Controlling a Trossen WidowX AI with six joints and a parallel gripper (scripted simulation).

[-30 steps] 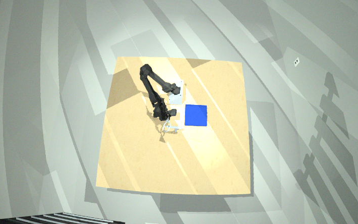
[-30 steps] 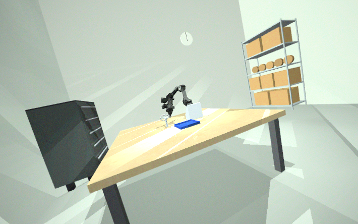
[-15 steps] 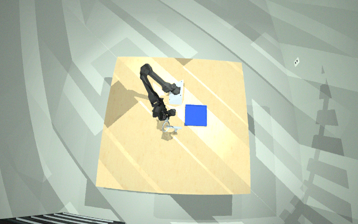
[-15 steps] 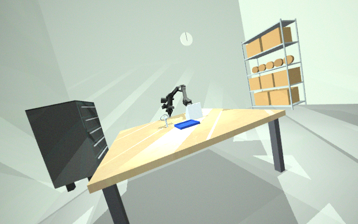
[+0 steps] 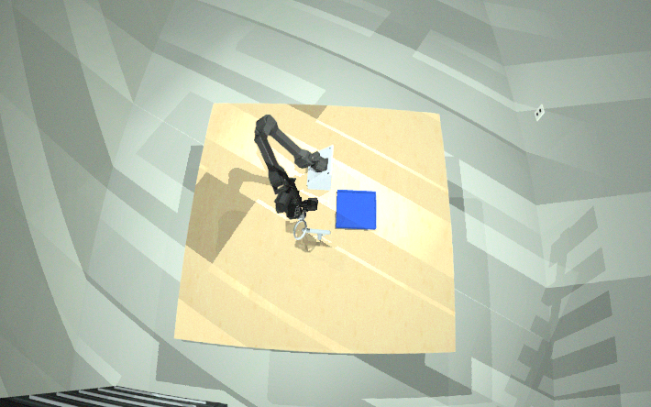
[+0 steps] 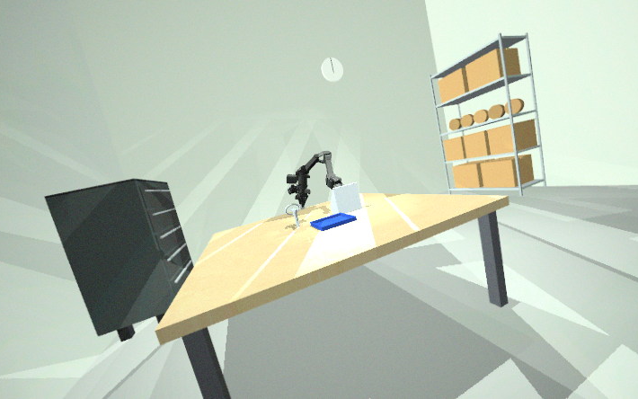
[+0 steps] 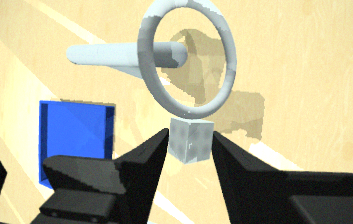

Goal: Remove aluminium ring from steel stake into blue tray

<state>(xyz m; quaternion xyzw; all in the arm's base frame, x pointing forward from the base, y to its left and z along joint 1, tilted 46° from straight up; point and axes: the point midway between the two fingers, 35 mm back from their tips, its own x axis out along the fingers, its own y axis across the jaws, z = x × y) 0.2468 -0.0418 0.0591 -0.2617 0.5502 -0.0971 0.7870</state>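
Right now my gripper tip is 5 cm short of the aluminium ring and 1 cm below it. The rest, counted from my gripper tip: blue tray 25 cm to the left, 11 cm behind, 8 cm below.
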